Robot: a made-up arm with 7 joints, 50 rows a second.
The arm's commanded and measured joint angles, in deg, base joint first. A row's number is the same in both.
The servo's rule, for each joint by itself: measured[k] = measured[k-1] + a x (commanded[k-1-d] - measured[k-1]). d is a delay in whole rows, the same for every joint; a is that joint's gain. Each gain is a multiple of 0.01, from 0.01 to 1. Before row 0 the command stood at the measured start. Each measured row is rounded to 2 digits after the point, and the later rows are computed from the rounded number. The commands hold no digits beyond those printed.
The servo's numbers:
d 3
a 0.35 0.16 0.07 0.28 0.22 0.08 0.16
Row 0, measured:
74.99, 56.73, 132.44, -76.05, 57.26, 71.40, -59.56
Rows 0 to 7, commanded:
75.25, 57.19, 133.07, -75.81, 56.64, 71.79, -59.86
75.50, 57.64, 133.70, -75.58, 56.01, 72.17, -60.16
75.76, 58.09, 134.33, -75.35, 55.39, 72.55, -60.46
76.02, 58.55, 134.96, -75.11, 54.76, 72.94, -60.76
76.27, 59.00, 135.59, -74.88, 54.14, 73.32, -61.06
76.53, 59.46, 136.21, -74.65, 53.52, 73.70, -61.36
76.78, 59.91, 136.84, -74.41, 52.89, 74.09, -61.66
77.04, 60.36, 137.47, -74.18, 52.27, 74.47, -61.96
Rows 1 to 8, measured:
74.99, 56.73, 132.44, -76.05, 57.26, 71.40, -59.56
74.99, 56.73, 132.44, -76.05, 57.26, 71.40, -59.56
74.99, 56.73, 132.44, -76.05, 57.26, 71.40, -59.56
75.08, 56.80, 132.48, -75.98, 57.12, 71.43, -59.61
75.23, 56.93, 132.57, -75.87, 56.88, 71.49, -59.70
75.42, 57.12, 132.69, -75.72, 56.55, 71.57, -59.82
75.63, 57.35, 132.85, -75.55, 56.16, 71.68, -59.97
75.85, 57.61, 133.04, -75.36, 55.72, 71.81, -60.14

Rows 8 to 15, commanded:
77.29, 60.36, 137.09, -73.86, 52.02, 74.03, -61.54
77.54, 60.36, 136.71, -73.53, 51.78, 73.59, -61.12
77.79, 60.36, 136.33, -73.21, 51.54, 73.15, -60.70
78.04, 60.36, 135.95, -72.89, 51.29, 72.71, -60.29
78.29, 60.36, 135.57, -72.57, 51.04, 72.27, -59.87
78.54, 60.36, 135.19, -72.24, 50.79, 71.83, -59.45
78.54, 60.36, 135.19, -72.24, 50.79, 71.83, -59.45
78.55, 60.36, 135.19, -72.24, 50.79, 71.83, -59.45
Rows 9 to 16, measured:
76.09, 57.91, 133.26, -75.16, 55.24, 71.96, -60.34
76.33, 58.23, 133.51, -74.95, 54.72, 72.13, -60.55
76.58, 58.57, 133.79, -74.73, 54.18, 72.32, -60.78
76.83, 58.86, 134.02, -74.49, 53.70, 72.46, -60.90
77.08, 59.10, 134.21, -74.22, 53.28, 72.55, -60.94
77.33, 59.30, 134.36, -73.94, 52.90, 72.60, -60.90
77.58, 59.47, 134.47, -73.65, 52.55, 72.61, -60.80
77.83, 59.61, 134.55, -73.35, 52.22, 72.58, -60.65

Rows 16 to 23, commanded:
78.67, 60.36, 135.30, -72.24, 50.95, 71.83, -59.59
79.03, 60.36, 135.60, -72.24, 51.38, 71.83, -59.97
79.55, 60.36, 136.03, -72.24, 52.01, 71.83, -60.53
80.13, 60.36, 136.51, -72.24, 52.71, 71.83, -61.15
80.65, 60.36, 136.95, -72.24, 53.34, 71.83, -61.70
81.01, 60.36, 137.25, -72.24, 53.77, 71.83, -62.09
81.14, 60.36, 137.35, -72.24, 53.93, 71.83, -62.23
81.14, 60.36, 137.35, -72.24, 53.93, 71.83, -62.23
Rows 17 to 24, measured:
78.08, 59.73, 134.59, -73.04, 51.91, 72.52, -60.46
78.24, 59.83, 134.63, -72.82, 51.66, 72.46, -60.30
78.35, 59.91, 134.67, -72.66, 51.47, 72.41, -60.16
78.46, 59.98, 134.71, -72.54, 51.36, 72.36, -60.07
78.66, 60.04, 134.77, -72.46, 51.36, 72.32, -60.05
78.97, 60.09, 134.86, -72.40, 51.50, 72.28, -60.13
79.38, 60.13, 134.98, -72.36, 51.77, 72.24, -60.29
79.82, 60.17, 135.12, -72.33, 52.12, 72.21, -60.52

